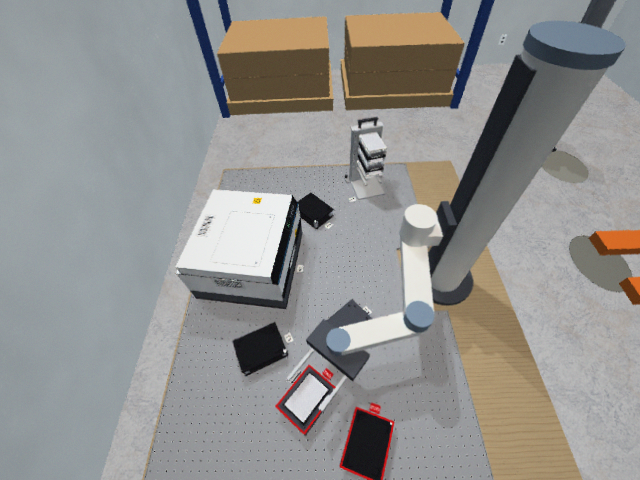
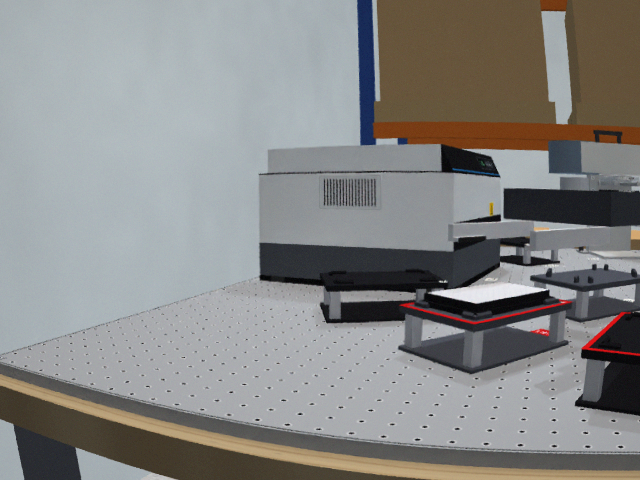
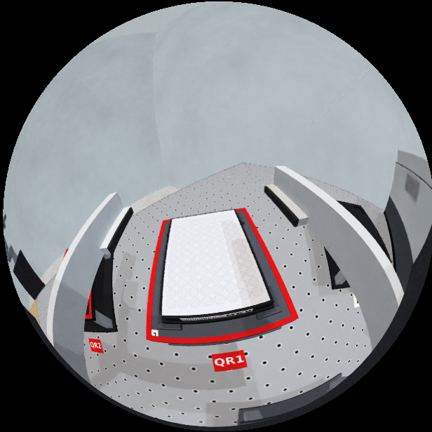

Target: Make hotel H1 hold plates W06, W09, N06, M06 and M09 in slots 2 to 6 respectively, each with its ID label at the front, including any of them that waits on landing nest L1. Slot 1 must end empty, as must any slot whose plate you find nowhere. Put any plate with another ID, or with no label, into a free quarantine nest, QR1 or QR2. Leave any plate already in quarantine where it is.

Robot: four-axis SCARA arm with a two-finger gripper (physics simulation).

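Where they show: gripper, fingertip midpoint: (image 1: 304, 394) (image 2: 489, 236); arm's base at its link origin: (image 1: 440, 277).
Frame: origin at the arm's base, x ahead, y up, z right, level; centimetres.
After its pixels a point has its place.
Observation:
A white-topped plate (image 1: 308, 396) @(x 54.4, y 7.7, z -44.9 cm) (image 2: 488, 293) @(x 55.2, y 7.7, z -46.3 cm) (image 3: 210, 265) with a black base sits flat on the red-rimmed nest QR1 (image 1: 291, 419) @(x 59.7, y 6.3, z -50.9 cm) (image 2: 437, 314) @(x 60.0, y 6.3, z -51.1 cm) (image 3: 225, 339). Its front label strip is too foreshortened to read. My gripper (image 1: 305, 394) @(x 55.3, y 13.7, z -45.4 cm) (image 2: 491, 236) @(x 55.3, y 13.7, z -45.4 cm) (image 3: 193, 187) is open and empty, its two fingers raised above the plate, one toward each side. Nest QR2 (image 1: 368, 443) @(x 36.9, y 6.2, z -57.5 cm) (image 3: 104, 305) has a red rim and bears no plate. Hotel H1 (image 1: 354, 155) @(x 32.2, y 18.9, z 58.2 cm) stands at the back with several plates stacked in it; their IDs are unreadable. Which nest is L1 cannot be told.
A large white instrument (image 1: 237, 232) @(x 79.8, y 25.9, z 7.2 cm) (image 2: 356, 211) @(x 81.3, y 14.5, z -9.7 cm) stands at the left. A black nest (image 1: 260, 348) @(x 71.4, y 6.3, z -29.1 cm) (image 2: 382, 279) @(x 71.3, y 6.3, z -30.1 cm) is in front of it, another black nest (image 1: 314, 207) @(x 52.3, y 6.3, z 36.6 cm) is behind it. A grey nest (image 1: 353, 310) @(x 38.0, y 6.3, z -16.0 cm) (image 2: 584, 277) @(x 42.0, y 6.3, z -22.8 cm) is partly under the arm. The arm's column (image 1: 511, 170) @(x 2.9, y 63.5, z -6.9 cm) rises at the right.

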